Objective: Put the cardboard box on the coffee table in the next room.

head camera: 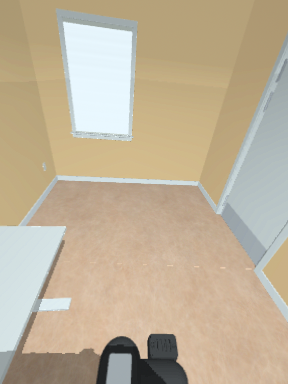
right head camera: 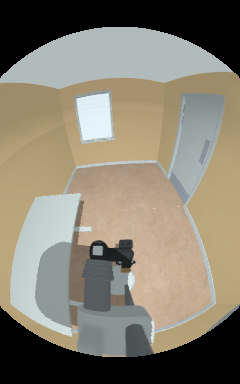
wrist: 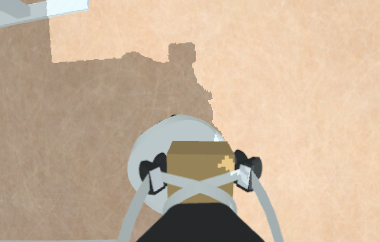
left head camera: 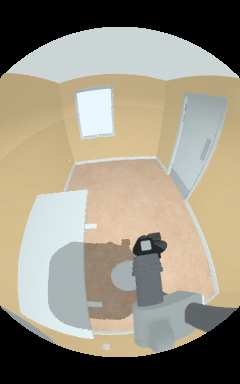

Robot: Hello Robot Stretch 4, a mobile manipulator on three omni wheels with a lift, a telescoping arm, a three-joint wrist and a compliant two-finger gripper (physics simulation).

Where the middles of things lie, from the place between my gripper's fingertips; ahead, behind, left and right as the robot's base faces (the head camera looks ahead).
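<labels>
Counted from my hand, the cardboard box [wrist: 198, 160] is 2 cm behind and 2 cm above.
</labels>
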